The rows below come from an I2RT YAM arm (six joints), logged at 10 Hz.
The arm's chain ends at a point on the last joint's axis. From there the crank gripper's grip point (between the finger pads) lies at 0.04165 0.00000 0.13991 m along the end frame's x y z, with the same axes.
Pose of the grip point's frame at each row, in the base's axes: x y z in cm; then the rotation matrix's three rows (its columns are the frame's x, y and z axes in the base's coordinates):
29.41 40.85 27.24; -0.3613 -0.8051 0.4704; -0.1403 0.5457 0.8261; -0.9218 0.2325 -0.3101
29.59 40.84 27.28; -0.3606 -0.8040 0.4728; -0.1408 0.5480 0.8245; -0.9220 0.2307 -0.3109
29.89 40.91 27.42; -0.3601 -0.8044 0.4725; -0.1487 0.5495 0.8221; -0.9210 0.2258 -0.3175
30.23 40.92 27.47; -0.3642 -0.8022 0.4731; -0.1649 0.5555 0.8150; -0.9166 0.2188 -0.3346
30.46 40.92 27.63; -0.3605 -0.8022 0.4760; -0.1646 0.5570 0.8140; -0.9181 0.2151 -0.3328
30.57 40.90 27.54; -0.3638 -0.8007 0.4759; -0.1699 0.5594 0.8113; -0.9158 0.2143 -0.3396
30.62 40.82 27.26; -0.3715 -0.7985 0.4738; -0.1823 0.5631 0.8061; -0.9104 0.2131 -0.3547
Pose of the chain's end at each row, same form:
24.33 29.88 35.42; -0.3613 -0.8051 0.4704; -0.1403 0.5457 0.8261; -0.9218 0.2325 -0.3101
24.48 29.89 35.47; -0.3606 -0.8040 0.4728; -0.1408 0.5480 0.8245; -0.9220 0.2307 -0.3109
24.78 30.03 35.70; -0.3601 -0.8044 0.4725; -0.1487 0.5495 0.8221; -0.9210 0.2258 -0.3175
25.13 30.20 35.97; -0.3642 -0.8022 0.4731; -0.1649 0.5555 0.8150; -0.9166 0.2188 -0.3346
25.30 30.22 36.11; -0.3605 -0.8022 0.4760; -0.1646 0.5570 0.8140; -0.9181 0.2151 -0.3328
25.43 30.26 36.11; -0.3638 -0.8007 0.4759; -0.1699 0.5594 0.8113; -0.9158 0.2143 -0.3396
25.54 30.30 36.01; -0.3715 -0.7985 0.4738; -0.1823 0.5631 0.8061; -0.9104 0.2131 -0.3547

